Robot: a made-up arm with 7 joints. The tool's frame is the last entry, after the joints. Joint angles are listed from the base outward.
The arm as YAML. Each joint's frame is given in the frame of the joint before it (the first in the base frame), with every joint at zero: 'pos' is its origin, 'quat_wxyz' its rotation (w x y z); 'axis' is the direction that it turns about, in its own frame. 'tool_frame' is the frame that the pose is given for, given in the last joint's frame.
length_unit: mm
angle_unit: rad
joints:
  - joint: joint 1
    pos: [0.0, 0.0, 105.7]
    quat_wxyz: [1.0, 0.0, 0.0, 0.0]
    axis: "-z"
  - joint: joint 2
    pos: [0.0, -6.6, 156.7]
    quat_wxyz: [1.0, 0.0, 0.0, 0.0]
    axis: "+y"
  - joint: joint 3
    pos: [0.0, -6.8, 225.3]
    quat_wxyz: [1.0, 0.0, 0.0, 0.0]
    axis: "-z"
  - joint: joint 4
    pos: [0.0, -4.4, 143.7]
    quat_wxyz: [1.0, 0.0, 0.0, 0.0]
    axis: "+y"
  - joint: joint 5
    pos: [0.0, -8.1, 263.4]
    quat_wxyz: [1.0, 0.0, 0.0, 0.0]
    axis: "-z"
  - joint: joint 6
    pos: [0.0, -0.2, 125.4]
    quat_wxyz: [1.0, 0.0, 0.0, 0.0]
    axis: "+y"
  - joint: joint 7
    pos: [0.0, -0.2, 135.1]
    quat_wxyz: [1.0, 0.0, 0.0, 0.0]
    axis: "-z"
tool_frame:
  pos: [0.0, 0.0, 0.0]
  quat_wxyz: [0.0, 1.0, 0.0, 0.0]
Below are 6 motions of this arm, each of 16 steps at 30 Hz.
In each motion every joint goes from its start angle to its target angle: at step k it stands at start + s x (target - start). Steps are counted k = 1, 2, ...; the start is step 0. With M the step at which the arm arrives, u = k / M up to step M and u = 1 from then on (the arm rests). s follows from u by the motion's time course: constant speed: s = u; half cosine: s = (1 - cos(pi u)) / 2; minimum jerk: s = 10 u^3 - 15 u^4 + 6 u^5.
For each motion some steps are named. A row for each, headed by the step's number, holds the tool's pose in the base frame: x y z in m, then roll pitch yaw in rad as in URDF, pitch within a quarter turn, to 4 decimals.
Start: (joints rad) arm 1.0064 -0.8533 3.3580 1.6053 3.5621 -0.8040 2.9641
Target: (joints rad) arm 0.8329 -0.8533 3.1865 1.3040 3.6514 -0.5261 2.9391
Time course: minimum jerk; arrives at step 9
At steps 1, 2, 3, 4, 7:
1: -0.1513 0.4975 0.0919 0.4500 -0.1112 -1.0433
2: -0.1672 0.5033 0.0953 0.4436 -0.0766 -1.0108
3: -0.2006 0.5136 0.1031 0.4321 -0.0049 -0.9455
4: -0.2487 0.5243 0.1165 0.4196 0.0965 -0.8566
7: -0.3871 0.5304 0.1684 0.4057 0.3880 -0.6158

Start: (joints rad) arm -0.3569 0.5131 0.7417 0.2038 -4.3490 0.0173 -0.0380
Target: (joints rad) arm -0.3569 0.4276 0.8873 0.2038 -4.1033 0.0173 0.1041
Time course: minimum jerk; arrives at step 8
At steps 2, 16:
2: 0.4873 0.0793 1.0029 2.7082 -0.5034 -2.2634
16: 0.4258 0.0485 1.0426 2.9958 -0.5433 -2.8103

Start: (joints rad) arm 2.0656 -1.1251 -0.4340 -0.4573 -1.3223 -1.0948 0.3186
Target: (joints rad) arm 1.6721 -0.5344 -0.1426 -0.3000 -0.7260 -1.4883 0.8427
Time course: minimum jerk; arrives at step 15
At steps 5, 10, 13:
5: 0.0919 0.7453 0.5329 1.5862 -0.6069 0.9054
10: -0.0562 0.6166 0.7228 0.2970 -1.1918 2.2400
13: -0.0873 0.5558 0.7774 -0.3218 -1.0905 2.8507

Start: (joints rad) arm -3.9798 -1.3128 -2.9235 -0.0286 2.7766 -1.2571 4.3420
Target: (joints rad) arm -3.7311 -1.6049 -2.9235 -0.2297 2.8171 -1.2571 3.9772
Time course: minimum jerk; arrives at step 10
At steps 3, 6, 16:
3: 0.5468 0.5966 0.3344 0.4932 0.3557 -1.1019
6: 0.6196 0.5309 0.2563 0.3871 0.3951 -1.4122
16: 0.6564 0.4837 0.2084 0.3210 0.4085 -1.6058

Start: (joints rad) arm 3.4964 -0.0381 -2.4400 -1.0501 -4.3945 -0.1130 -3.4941
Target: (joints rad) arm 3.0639 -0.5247 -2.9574 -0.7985 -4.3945 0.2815 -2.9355
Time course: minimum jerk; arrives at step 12
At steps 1, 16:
1: -0.1933 0.3963 0.9094 2.1554 0.1094 0.4482
16: 0.0281 0.0381 1.0789 2.8957 -0.3246 1.0603

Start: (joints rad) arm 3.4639 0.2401 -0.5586 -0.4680 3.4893 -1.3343 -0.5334
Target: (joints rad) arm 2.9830 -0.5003 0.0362 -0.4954 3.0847 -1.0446 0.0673
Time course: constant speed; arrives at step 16
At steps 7, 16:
7: 0.1524 0.0556 1.0670 2.8654 -0.5999 0.4195
16: 0.4883 0.0930 0.9324 -3.1079 -0.0472 0.0889

